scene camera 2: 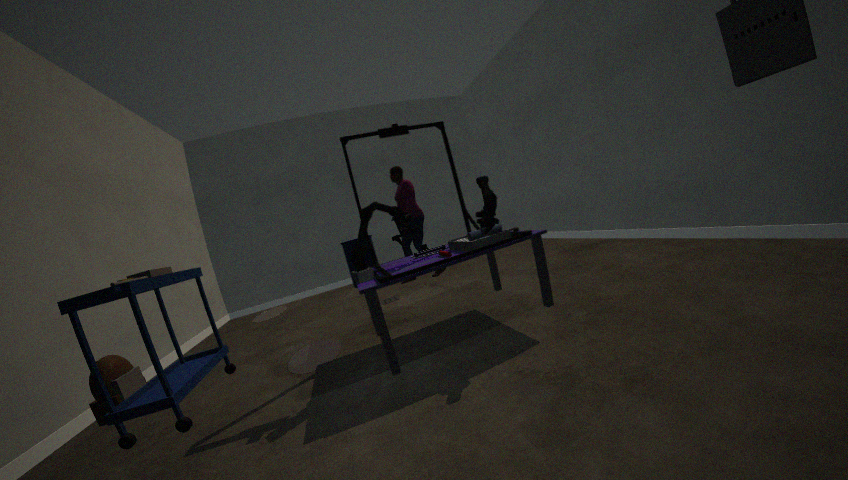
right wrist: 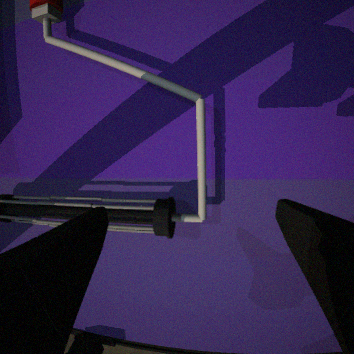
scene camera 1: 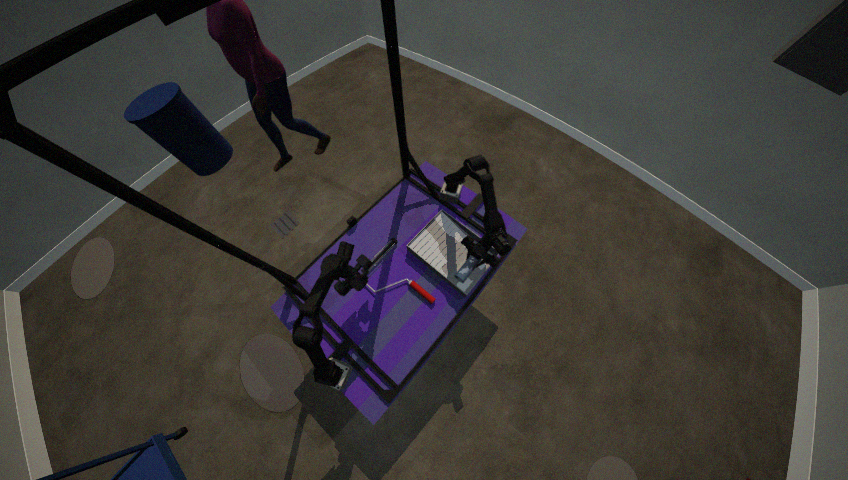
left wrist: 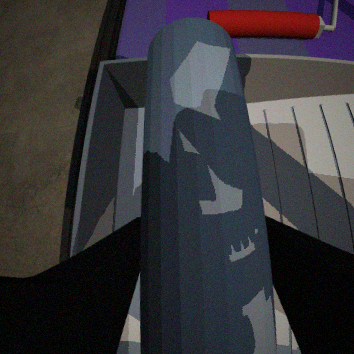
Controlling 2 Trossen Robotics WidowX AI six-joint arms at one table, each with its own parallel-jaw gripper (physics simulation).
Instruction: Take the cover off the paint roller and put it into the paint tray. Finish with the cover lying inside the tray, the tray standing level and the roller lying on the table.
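Frame: origin at the left arm's base, x up, y ahead, z left, level; millimetres.
Where they show: left gripper, fingertip midpoint: (scene camera 2: 483, 234) (scene camera 1: 471, 263) (left wrist: 200, 224); right gripper, fingertip midpoint: (scene camera 2: 409, 245) (right wrist: 191, 211); left arm's base at its link origin: (scene camera 1: 451, 187); right arm's base at its link origin: (scene camera 2: 361, 270) (scene camera 1: 334, 374).
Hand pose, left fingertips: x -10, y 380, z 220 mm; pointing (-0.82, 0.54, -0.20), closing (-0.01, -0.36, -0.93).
Things, the pixels of their centre, and the offset from my left fingertips. "pt": a spot on its surface instead. Level surfaces: height alone.
- grey-blue cover at the middle of its body: (left wrist: 203, 251) (scene camera 1: 473, 260) (scene camera 2: 484, 231) dy -12, dx +11, dz +4 mm
- paint tray at the middle of its body: (left wrist: 343, 231) (scene camera 1: 452, 251) (scene camera 2: 477, 240) dy -47, dx -46, dz -103 mm
- red handle at a spot on its surface: (left wrist: 265, 24) (scene camera 1: 424, 289) pt dy +185, dx -53, dz -171 mm
- cage at the middle of its body: (right wrist: 71, 212) (scene camera 1: 379, 256) dy +102, dx -58, dz -446 mm
- striped purple table at its surface level: dx -78 mm
- tall black frame at a spot on its surface: (scene camera 1: 393, 89) (scene camera 2: 453, 174) pt dy -422, dx +490, dz -527 mm
The grey-blue cover (scene camera 1: 465, 270) (left wrist: 200, 175) is held by my left gripper (scene camera 1: 473, 259) (left wrist: 200, 224), which is shut on it, over the lower-right part of the paint tray (scene camera 1: 429, 242) (scene camera 2: 470, 243) (left wrist: 300, 80). In the left wrist view its far end overlaps the tray's wall; whether it touches the tray is unclear. The tray stands level on the table. The bare roller lies on the table: red handle (scene camera 1: 421, 292) (scene camera 2: 445, 253) (left wrist: 265, 24), bent wire (scene camera 1: 389, 284) (right wrist: 201, 150), cage (scene camera 1: 382, 254) (right wrist: 85, 212). My right gripper (scene camera 1: 358, 280) (right wrist: 191, 211) is open above the wire's bend, holding nothing.
Dark rails (scene camera 1: 363, 365) cross the striped purple table (scene camera 1: 380, 410) near both arm bases. A tall black frame (scene camera 1: 393, 89) (scene camera 2: 453, 172) rises over the table. A person (scene camera 1: 255, 65) (scene camera 2: 408, 199) and a blue barrel (scene camera 1: 178, 127) are beyond it. A blue cart (scene camera 2: 148, 321) stands at the left.
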